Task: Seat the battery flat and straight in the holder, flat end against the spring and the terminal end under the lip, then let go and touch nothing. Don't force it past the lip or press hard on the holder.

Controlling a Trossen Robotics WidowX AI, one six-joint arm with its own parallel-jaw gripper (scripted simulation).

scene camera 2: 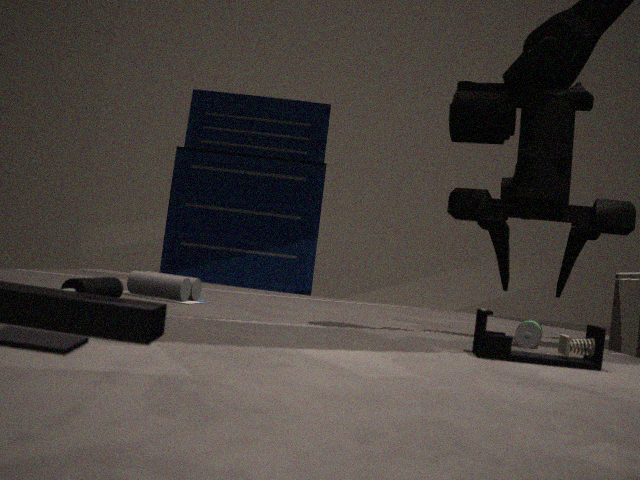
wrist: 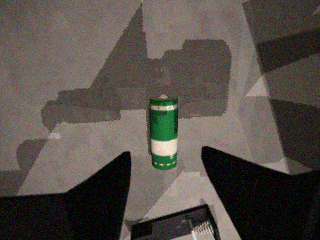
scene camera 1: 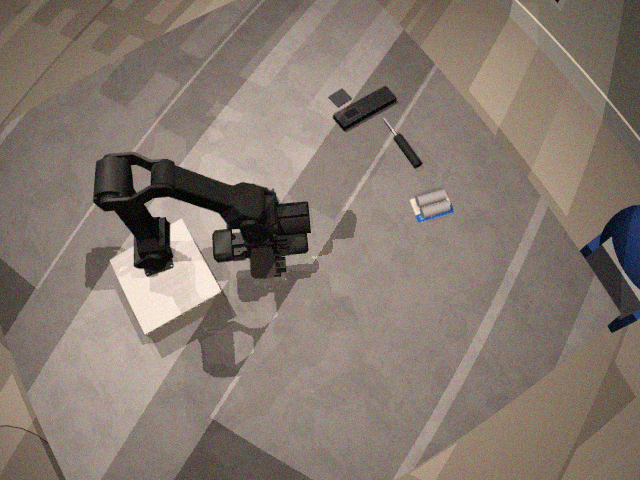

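My gripper [scene camera 2: 531, 294] is there for me to see, and I find it again in the wrist view [wrist: 166, 154] and also in scene camera 1 [scene camera 1: 264, 255]. I see a battery [wrist: 163, 111] too, though scene camera 1 misses the battery, hidden there by my gripper. There is a black remote [scene camera 1: 354, 113], and a screwdriver [scene camera 2: 112, 287] is in my sight as well.
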